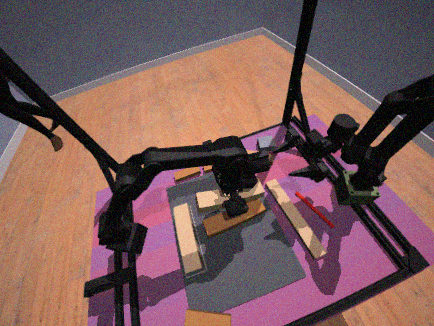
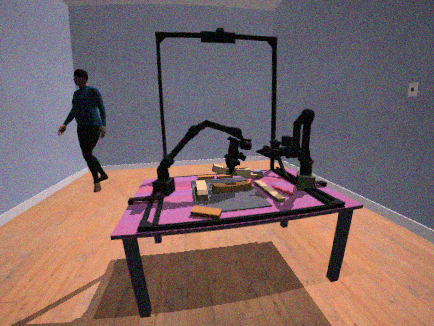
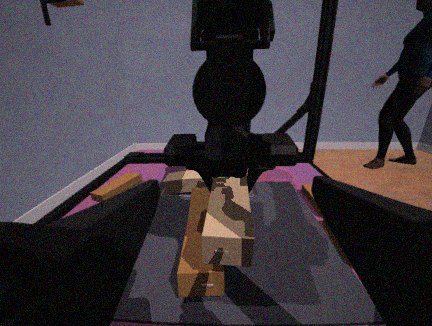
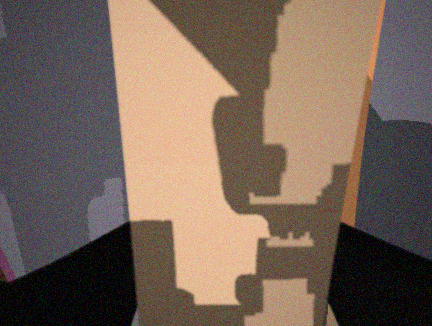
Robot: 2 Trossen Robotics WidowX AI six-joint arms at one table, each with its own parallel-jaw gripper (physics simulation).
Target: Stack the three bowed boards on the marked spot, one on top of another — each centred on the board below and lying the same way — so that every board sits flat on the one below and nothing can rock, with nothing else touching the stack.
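Places are measured from the left arm's base along level axes (x ahead, y left, z up), in centimetres.
Pixels of known places: left gripper, fingertip midpoint: (image 1: 280, 163) (image 2: 258, 152) (image 3: 235, 185); right gripper, fingertip midpoint: (image 1: 227, 198) (image 2: 229, 172) (image 3: 229, 192) (image 4: 229, 224); left arm's base, link origin: (image 1: 360, 182) (image 2: 305, 174); right arm's base, link origin: (image 1: 121, 235) (image 2: 163, 180).
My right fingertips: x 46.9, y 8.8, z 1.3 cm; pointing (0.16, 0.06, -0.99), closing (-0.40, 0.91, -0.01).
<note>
For each thing: its top centre in the pictures, then the offset to it from my right fingertips. "*": a spot on its surface instead. Level surfaces: height alone.
- brown bowed board, top centre: (image 4: 316, 149) (image 3: 203, 218) (image 1: 234, 214) (image 2: 232, 182) dz -5.0, dx -2.6, dy +4.0 cm
- grey mat, surface height: dz -9.9 cm
- outlined marked spot, surface spot: (image 1: 201, 249) * dz -9.9, dx +8.9, dy +16.4 cm
- red stick, top centre: (image 1: 313, 208) (image 2: 281, 189) dz -9.9, dx -32.3, dy -1.7 cm
- grey cube, top centre: (image 1: 266, 141) dz -6.9, dx -15.2, dy -32.9 cm
My right gripper (image 1: 235, 198) (image 2: 232, 168) (image 3: 229, 192) (image 4: 229, 224) is shut on a pale board (image 1: 208, 198) (image 2: 219, 169) (image 3: 229, 223) (image 4: 182, 155) at its middle. It holds the board in the air over a brown bowed board (image 1: 222, 223) (image 2: 232, 187) (image 3: 192, 252), which lies on the grey mat (image 1: 248, 262) (image 2: 245, 202). The two boards lie roughly the same way, the pale one a little offset. Another pale board (image 1: 186, 236) (image 2: 202, 189) (image 3: 179, 181) lies inside the outlined marked spot (image 1: 201, 249) at the mat's left edge. My left gripper (image 1: 293, 160) (image 2: 264, 150) is open and empty, high at the table's right side.
A long pale board (image 1: 294, 221) (image 2: 269, 191) and a red stick (image 1: 314, 209) (image 2: 282, 190) lie on the purple table right of the mat. Small orange blocks (image 1: 186, 173) (image 1: 207, 318) (image 2: 206, 211) (image 3: 116, 187) and a grey cube (image 1: 265, 141) lie around the mat. A person (image 2: 86, 126) walks at the far left.
</note>
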